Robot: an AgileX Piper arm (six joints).
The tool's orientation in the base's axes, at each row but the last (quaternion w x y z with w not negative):
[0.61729 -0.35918 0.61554 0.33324]
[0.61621 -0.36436 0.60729 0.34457]
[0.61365 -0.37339 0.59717 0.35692]
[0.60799 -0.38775 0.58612 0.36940]
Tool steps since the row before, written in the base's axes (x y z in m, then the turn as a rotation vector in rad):
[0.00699 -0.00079 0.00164 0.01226 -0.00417 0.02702]
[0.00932 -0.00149 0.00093 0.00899 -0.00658 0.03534]
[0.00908 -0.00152 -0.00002 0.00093 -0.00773 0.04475]
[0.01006 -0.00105 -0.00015 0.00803 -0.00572 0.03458]
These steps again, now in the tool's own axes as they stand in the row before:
[-0.00147 -0.00643 0.00294 -0.02663 -0.01353 0.00240]
[-0.00067 -0.00885 0.00334 -0.03498 -0.01215 -0.00135]
[0.00032 -0.00874 0.00289 -0.04463 -0.00586 -0.00605]
[0.00056 -0.00953 0.00334 -0.03420 -0.01103 -0.00133]

